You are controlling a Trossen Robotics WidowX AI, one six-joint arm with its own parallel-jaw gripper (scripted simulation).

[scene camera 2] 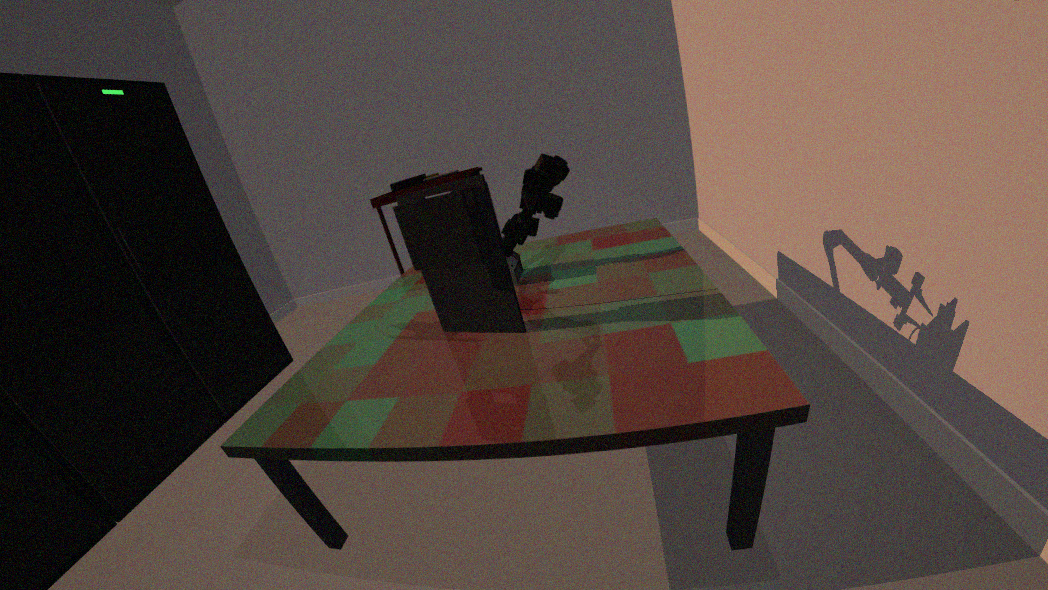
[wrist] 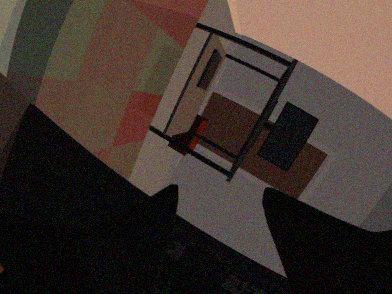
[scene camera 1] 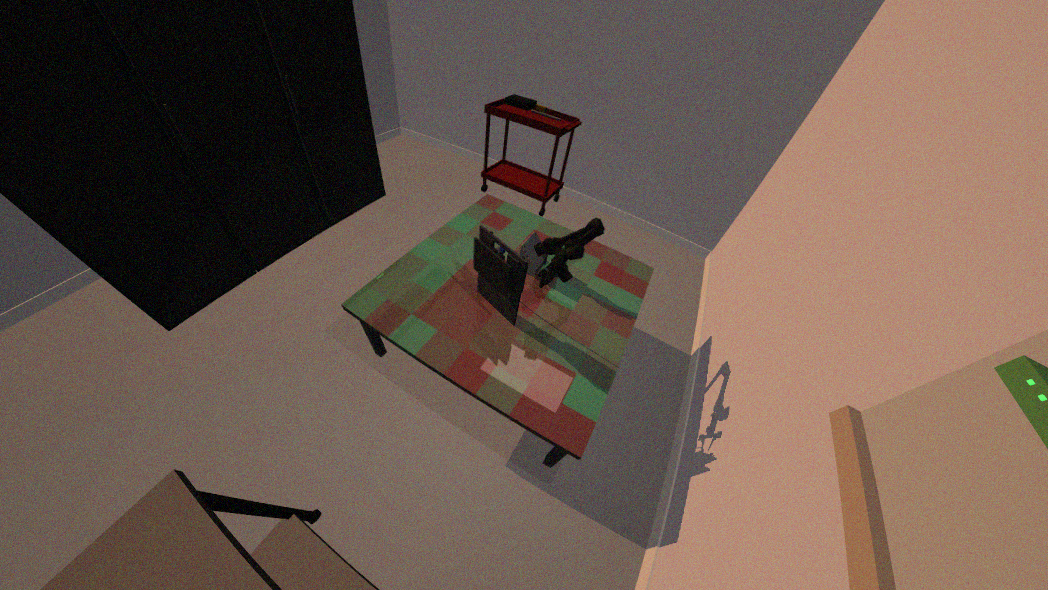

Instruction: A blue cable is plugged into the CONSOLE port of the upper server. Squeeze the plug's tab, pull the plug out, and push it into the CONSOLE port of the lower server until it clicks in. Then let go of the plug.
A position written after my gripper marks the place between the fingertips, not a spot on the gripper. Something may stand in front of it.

I see my gripper (scene camera 2: 528,219) and a dark server rack (scene camera 2: 438,232).
My gripper also shows in the wrist view (wrist: 221,193). The dark server rack shows as well in scene camera 1 (scene camera 1: 487,261).
